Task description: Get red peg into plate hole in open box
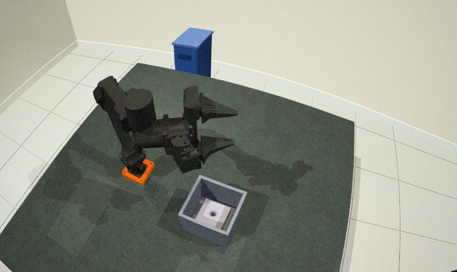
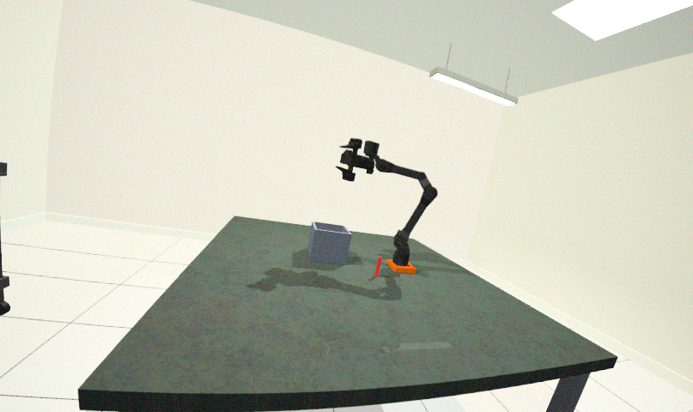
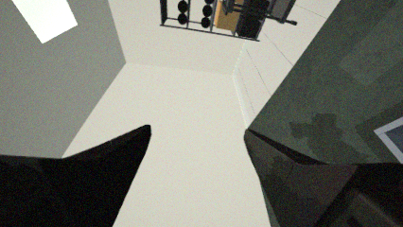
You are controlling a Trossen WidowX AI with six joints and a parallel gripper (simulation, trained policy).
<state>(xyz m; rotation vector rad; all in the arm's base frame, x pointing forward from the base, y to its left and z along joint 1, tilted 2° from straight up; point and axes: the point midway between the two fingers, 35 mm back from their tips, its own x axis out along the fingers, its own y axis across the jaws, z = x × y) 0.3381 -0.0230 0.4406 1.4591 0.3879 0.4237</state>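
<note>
Right now the red peg is 220 mm behind my gripper tip, 140 mm to the left of it and 410 mm below it. Round my gripper tip: pale plate (30 mm behind, 40 mm to the right, 400 mm below).
</note>
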